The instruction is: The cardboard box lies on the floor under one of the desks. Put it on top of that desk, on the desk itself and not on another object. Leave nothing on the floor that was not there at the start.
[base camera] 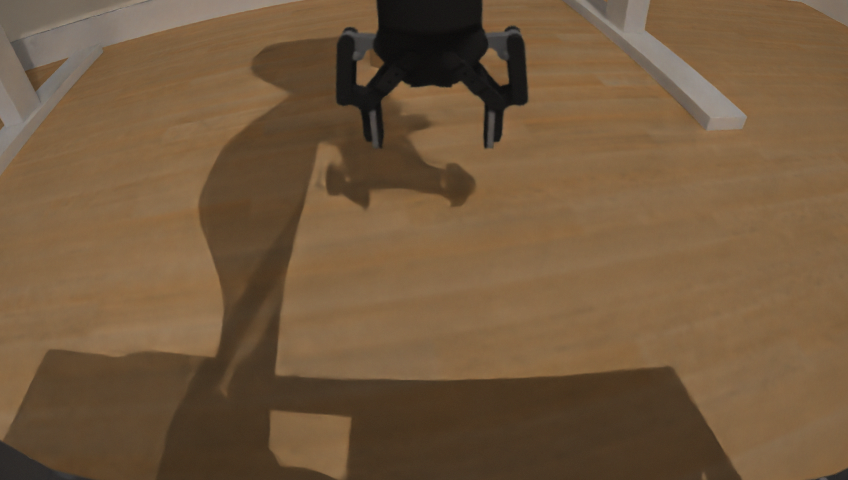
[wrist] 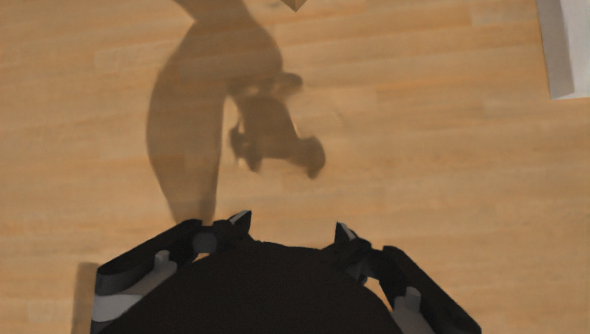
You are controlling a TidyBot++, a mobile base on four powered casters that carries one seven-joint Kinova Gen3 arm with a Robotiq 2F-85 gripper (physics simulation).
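Frame: origin at the arm's base, x back, y up, z left, level; centimetres.
Seen in the pictures: gripper, fingertip midpoint: [base camera: 433, 142] [wrist: 292, 226].
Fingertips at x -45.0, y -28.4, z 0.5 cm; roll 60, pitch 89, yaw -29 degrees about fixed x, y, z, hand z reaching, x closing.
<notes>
A point is followed by its place in that frame.
A small brown corner [wrist: 295, 4] {z 4.2, x -79.1, y -38.4 cm}, likely of the cardboard box, shows at the top edge of the wrist view; the rest of it is out of that view. In the base camera view a small brown patch [base camera: 374, 58] {z 10.6, x -83.8, y -37.9 cm} shows just behind the left side of my gripper, and the gripper hides what lies beyond it. My gripper [base camera: 432, 144] {z 0.5, x -45.0, y -28.4 cm} [wrist: 292, 226] {z 0.5, x -45.0, y -28.4 cm} is open, with nothing between its fingers. It points down above the wooden floor, on the near side of the brown corner and apart from it. The desk top does not show in either view.
A white desk foot [base camera: 684, 77] {z -41.0, x -79.2, y -37.1 cm} [wrist: 560, 50] {z -38.6, x -73.7, y -38.0 cm} stands to the right of my gripper. Another white desk foot [base camera: 56, 95] {z 82.4, x -87.5, y -38.0 cm} is at the far left. A white baseboard [base camera: 119, 29] {z 83.8, x -119.2, y -36.1 cm} runs along the wall at the back left. The arm's shadow falls across the floor.
</notes>
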